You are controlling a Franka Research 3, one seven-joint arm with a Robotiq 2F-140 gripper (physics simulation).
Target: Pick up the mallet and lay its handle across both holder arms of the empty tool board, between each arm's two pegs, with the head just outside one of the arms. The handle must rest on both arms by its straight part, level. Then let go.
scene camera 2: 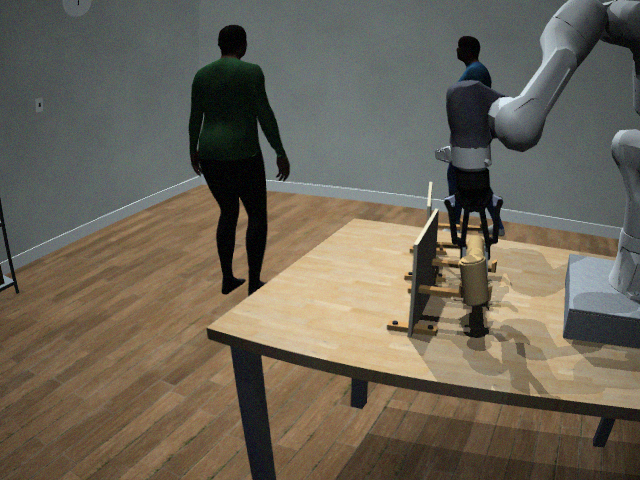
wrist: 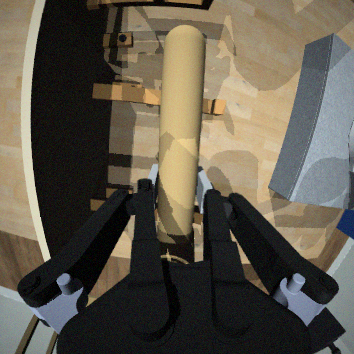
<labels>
my gripper: scene camera 2; wrist
same spot on my gripper: (scene camera 2: 449, 202) = (wrist: 50, 326)
same spot on tool board: (wrist: 67, 88) = (scene camera 2: 433, 236)
</labels>
